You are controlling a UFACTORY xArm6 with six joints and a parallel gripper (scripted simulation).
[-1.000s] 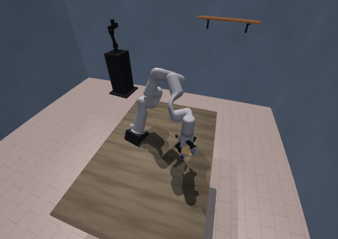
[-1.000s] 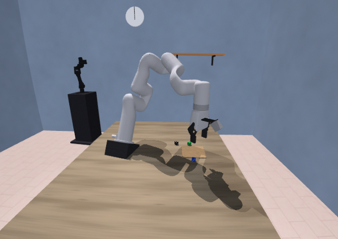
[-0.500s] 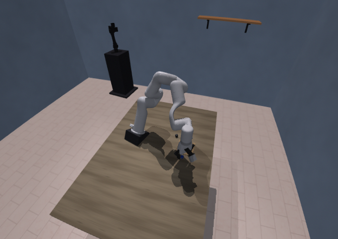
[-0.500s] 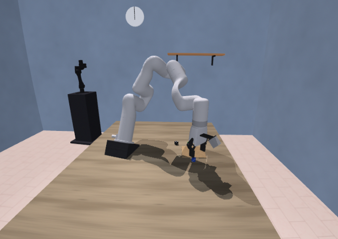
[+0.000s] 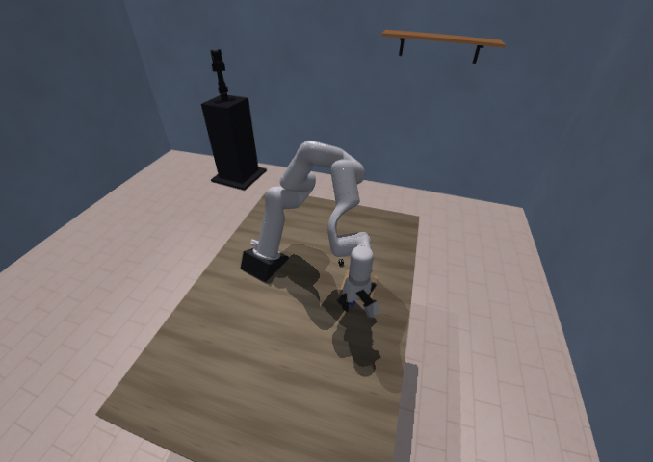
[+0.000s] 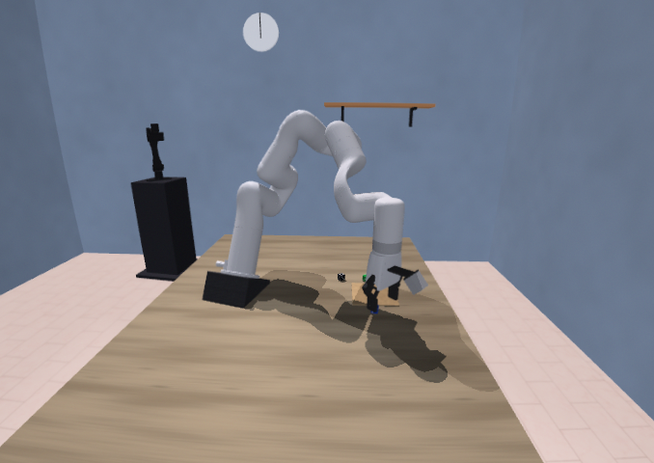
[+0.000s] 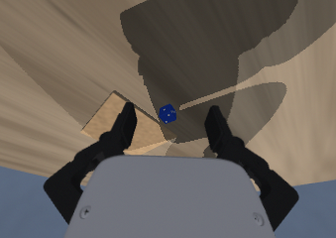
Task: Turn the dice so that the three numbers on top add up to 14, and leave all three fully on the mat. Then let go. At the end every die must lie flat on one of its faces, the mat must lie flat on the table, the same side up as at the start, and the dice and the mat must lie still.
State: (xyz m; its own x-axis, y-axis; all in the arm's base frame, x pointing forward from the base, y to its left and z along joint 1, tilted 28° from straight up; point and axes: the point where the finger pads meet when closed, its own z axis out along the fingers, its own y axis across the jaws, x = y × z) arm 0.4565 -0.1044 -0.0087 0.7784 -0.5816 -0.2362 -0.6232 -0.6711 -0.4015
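Now: hand 20 mm past the blue die, 20 mm to the right of it and 40 mm above it. From my hand the other things lie so: black die (140 mm behind, 220 mm to the left, 40 mm below); then tan mat (20 mm behind, 130 mm to the left, 50 mm below); then green die (50 mm behind, 220 mm to the left, 40 mm below).
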